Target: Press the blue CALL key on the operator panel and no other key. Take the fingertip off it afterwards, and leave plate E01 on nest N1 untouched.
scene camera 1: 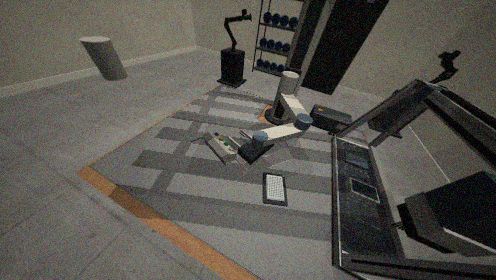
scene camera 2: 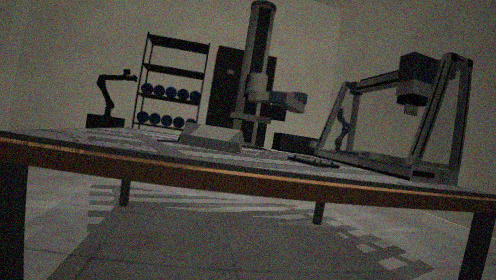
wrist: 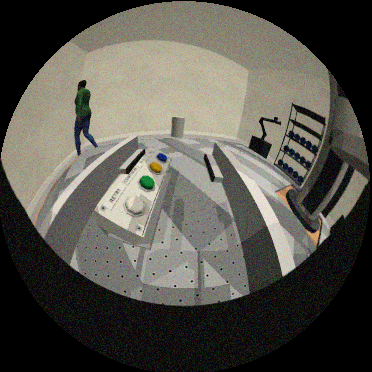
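Pixels of known places: gripper, fingertip midpoint: (scene camera 1: 234, 133) (scene camera 2: 233, 115) (wrist: 174, 145); arm's base at its link origin: (scene camera 1: 278, 117) (wrist: 302, 209).
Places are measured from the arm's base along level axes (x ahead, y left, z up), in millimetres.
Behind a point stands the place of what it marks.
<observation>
The pale operator panel (scene camera 1: 218, 150) {x 627, y -206, z 66 mm} (scene camera 2: 212, 139) {x 628, y -227, z 48 mm} (wrist: 118, 212) {x 611, y -132, z 82 mm} has a blue key (scene camera 1: 217, 134) {x 530, y -277, z 78 mm} (wrist: 162, 157) {x 531, y -275, z 80 mm} at its far end, then yellow, green and white keys. "RETRY" is readable beside the white key; the label at the blue key is not. My gripper (scene camera 1: 235, 134) {x 536, y -154, z 150 mm} (wrist: 174, 145) {x 536, y -154, z 150 mm} is shut at its narrow setting, with a gap between the fingers and nothing held. It hangs above the panel's level. In the wrist view the blue key shows between the fingertips, nearer the left one. A white plate (scene camera 1: 275, 188) {x 671, y 159, z 38 mm} lies on a dark nest (scene camera 1: 282, 204) {x 723, y 214, z 23 mm}; no label is readable.
A gantry frame (scene camera 1: 336, 200) {x 593, y 450, z 53 mm} (scene camera 2: 450, 120) {x 850, y 612, z 256 mm} with dark deck positions stands at the right. A dark box (scene camera 1: 330, 118) {x -39, y 382, z 126 mm} (scene camera 2: 295, 143) {x -34, y 351, z 75 mm} is near the arm's column (scene camera 1: 287, 87) {x 224, y 11, z 357 mm} (scene camera 2: 259, 40) {x 77, y -8, z 640 mm}. A person (wrist: 83, 112) in green stands beyond the table in the wrist view.
</observation>
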